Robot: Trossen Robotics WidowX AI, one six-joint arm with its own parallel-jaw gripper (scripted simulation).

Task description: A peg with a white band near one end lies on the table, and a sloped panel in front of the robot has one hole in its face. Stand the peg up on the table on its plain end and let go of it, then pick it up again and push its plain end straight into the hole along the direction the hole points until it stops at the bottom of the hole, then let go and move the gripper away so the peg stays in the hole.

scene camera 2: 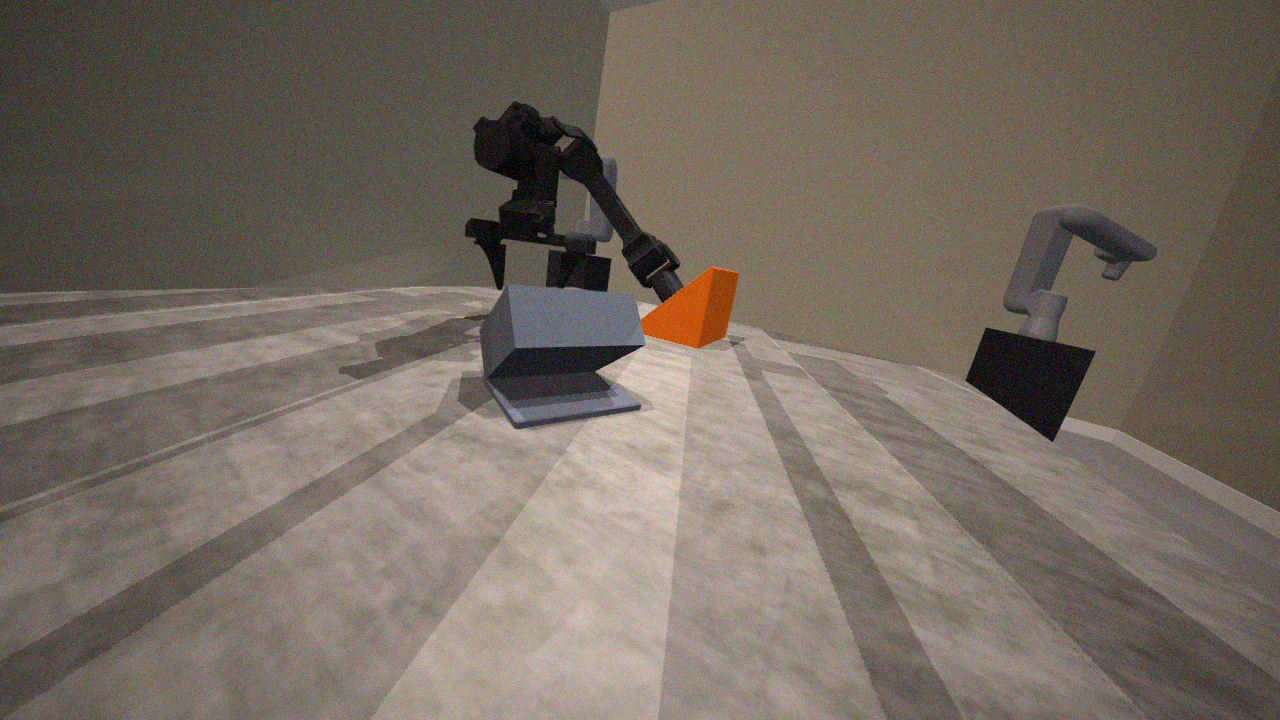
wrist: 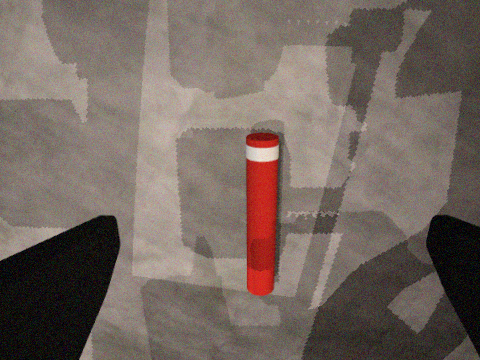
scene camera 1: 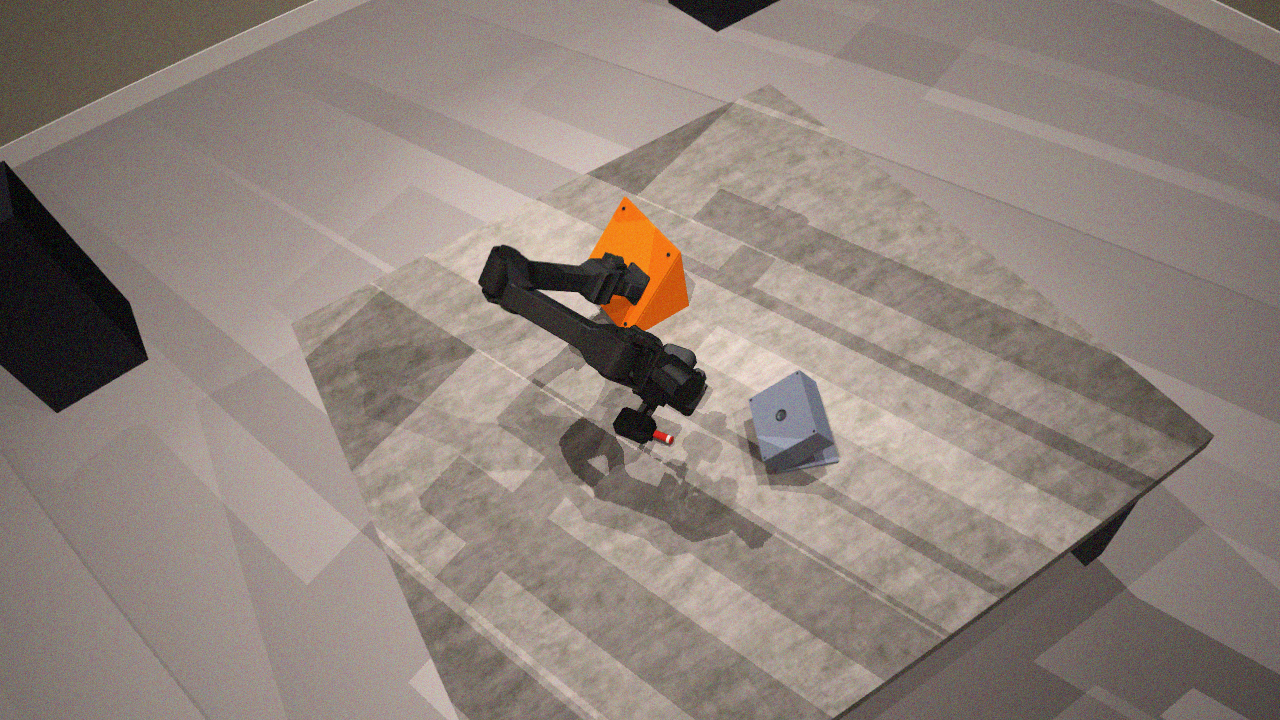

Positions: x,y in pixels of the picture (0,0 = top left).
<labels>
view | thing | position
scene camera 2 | my gripper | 528,293
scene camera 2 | sloped panel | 531,331
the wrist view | my gripper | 275,231
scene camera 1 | my gripper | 662,419
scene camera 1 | sloped panel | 783,444
</labels>
